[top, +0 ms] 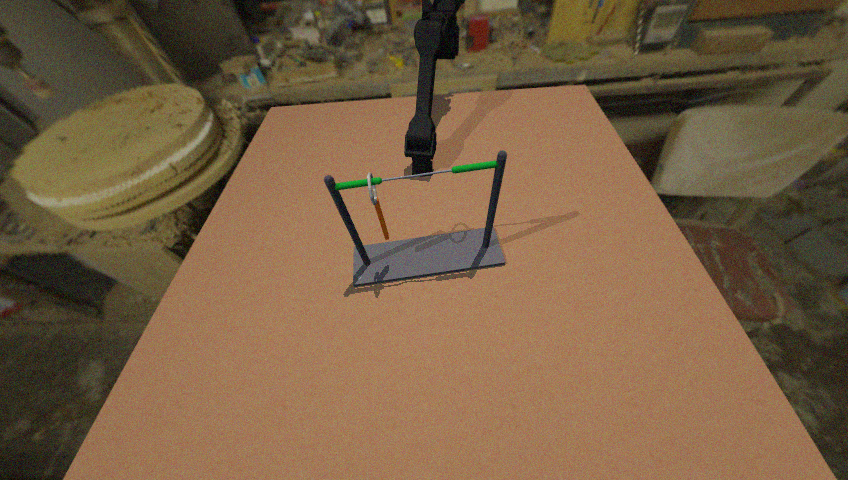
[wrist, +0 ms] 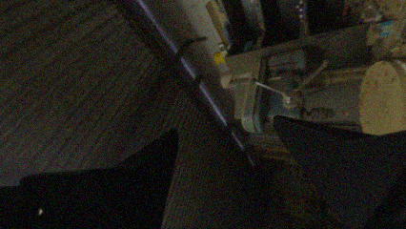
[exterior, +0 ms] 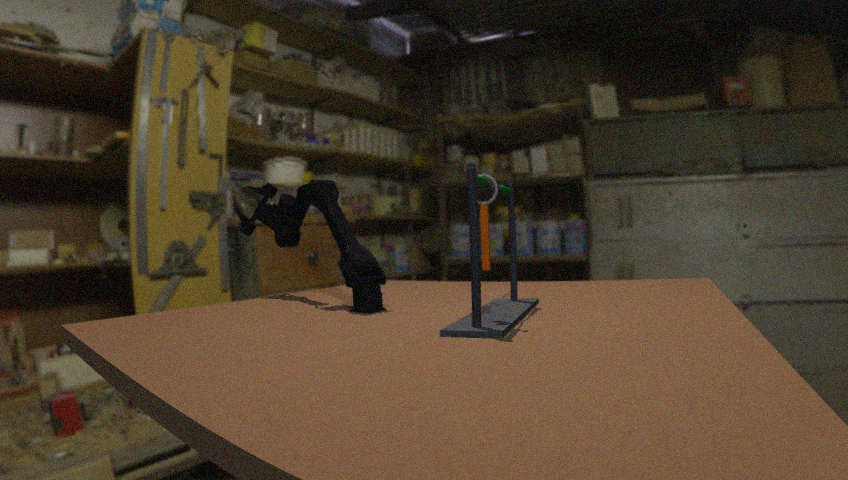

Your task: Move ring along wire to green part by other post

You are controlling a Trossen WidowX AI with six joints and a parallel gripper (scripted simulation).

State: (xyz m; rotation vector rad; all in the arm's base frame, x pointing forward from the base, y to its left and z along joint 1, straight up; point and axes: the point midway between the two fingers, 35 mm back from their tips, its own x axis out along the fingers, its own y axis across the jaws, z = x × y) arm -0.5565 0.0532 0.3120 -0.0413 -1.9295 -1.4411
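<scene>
Now: the ring with orange handle 92 cm ahead of my gripper tip, 12 cm below it and 11 cm to the right of it.
</scene>
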